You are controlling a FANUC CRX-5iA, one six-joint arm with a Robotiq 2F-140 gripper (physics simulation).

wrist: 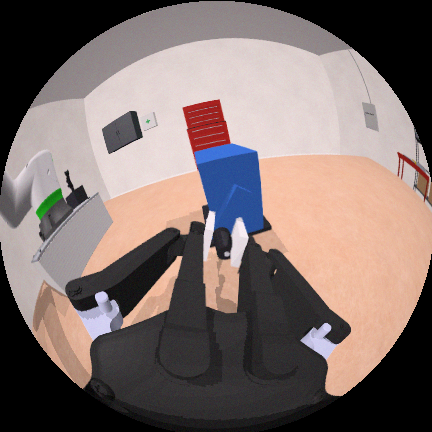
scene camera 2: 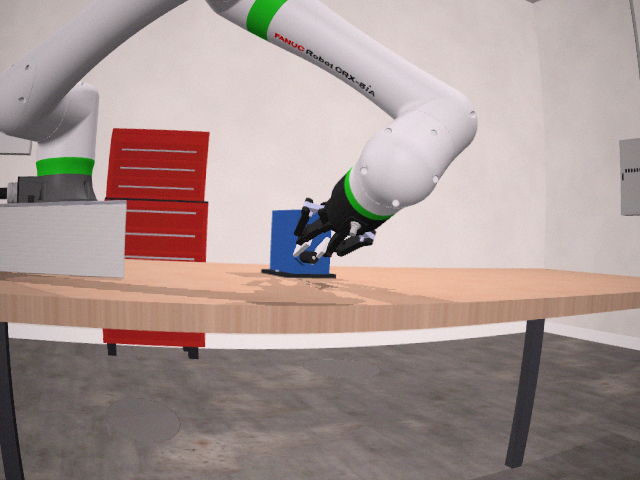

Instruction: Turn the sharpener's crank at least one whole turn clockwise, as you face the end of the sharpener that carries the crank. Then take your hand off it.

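Frame: origin at the arm's base, x left, y down, z back, level; centimetres.
Seen in the pictures: gripper, between the fingertips: point(wrist: 222, 224) point(scene camera 2: 305, 253); arm's base, origin of its link: point(wrist: 58, 224) point(scene camera 2: 63, 208).
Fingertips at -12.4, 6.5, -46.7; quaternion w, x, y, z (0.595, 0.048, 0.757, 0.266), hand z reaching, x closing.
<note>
Offsets run from my fingertips to a thing's middle, as dx, dy, dz. "pt": to the spot under its first point. Level surfaces: height alone.
The blue sharpener {pt +6.6, -2.8, +1.1} point(scene camera 2: 284, 237) point(wrist: 237, 175) stands upright on its black base plate {pt +1.5, +4.2, +0.2} point(scene camera 2: 299, 275) on the wooden table. The crank's black knob {-2.6, +0.6, +0.6} point(scene camera 2: 309, 257) point(wrist: 223, 242) is low in front of the sharpener's crank end, between the white fingertip pads. My gripper point(scene camera 2: 312, 251) point(wrist: 222, 224) reaches down to it at a slant from the upper right in the scene view and is shut on the knob. The crank's arm is mostly hidden behind the fingers and knob.
The wooden table {dy +4.7} point(scene camera 2: 465, 286) point(wrist: 320, 220) extends around the sharpener. The light grey robot pedestal point(scene camera 2: 62, 237) point(wrist: 82, 237) stands at the left. A red drawer cabinet point(scene camera 2: 160, 165) point(wrist: 206, 120) stands behind the table.
</note>
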